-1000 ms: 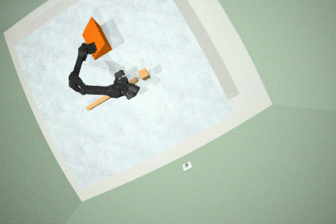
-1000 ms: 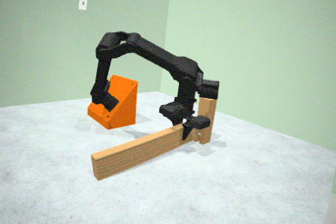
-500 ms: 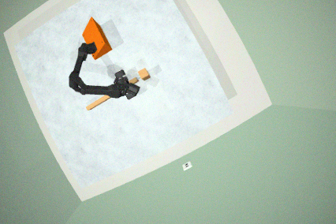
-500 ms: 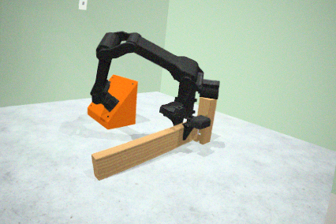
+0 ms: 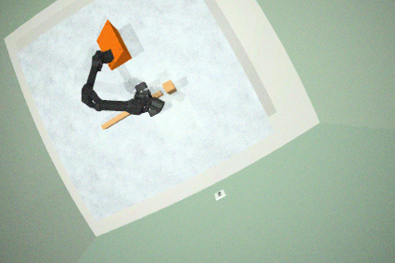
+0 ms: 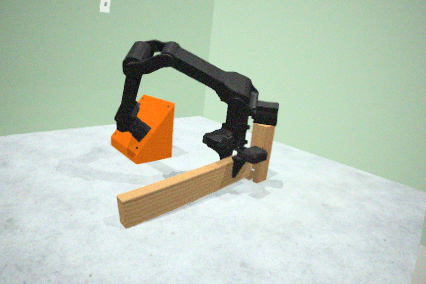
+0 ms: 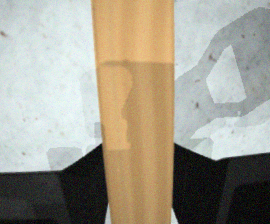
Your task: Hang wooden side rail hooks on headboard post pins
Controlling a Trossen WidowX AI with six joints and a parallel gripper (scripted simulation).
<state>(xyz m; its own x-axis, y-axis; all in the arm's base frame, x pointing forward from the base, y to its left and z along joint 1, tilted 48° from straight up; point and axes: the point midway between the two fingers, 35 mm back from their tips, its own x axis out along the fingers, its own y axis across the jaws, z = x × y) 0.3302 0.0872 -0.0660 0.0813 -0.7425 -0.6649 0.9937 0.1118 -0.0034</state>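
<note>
Now: gripper tip 10 mm past the headboard post, 130 mm to the right of it and 40 mm below it.
</note>
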